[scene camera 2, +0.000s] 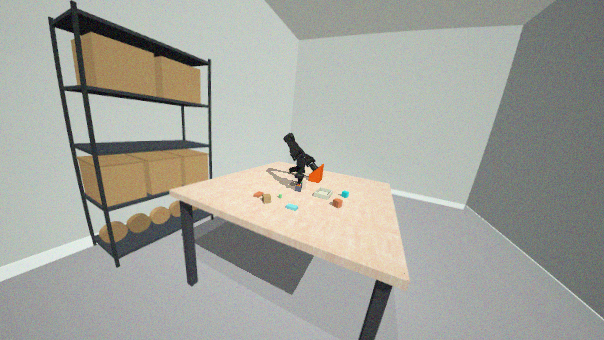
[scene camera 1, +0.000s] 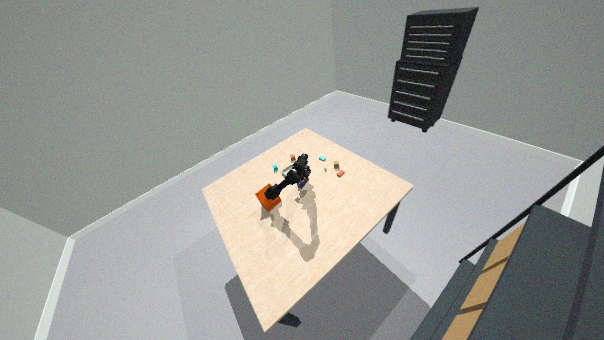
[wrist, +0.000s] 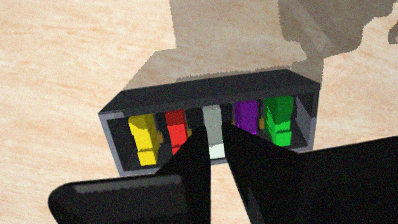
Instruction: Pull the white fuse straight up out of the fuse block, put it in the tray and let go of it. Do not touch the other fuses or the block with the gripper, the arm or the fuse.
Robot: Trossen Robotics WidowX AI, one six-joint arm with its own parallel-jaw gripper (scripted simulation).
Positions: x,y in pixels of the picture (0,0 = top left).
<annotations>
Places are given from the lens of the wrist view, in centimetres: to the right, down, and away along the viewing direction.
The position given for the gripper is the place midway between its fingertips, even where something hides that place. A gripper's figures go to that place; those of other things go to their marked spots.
gripper (wrist: pixel 213 132): 1, 1, 11
white fuse (wrist: pixel 212 114): 1, 0, 10
</annotations>
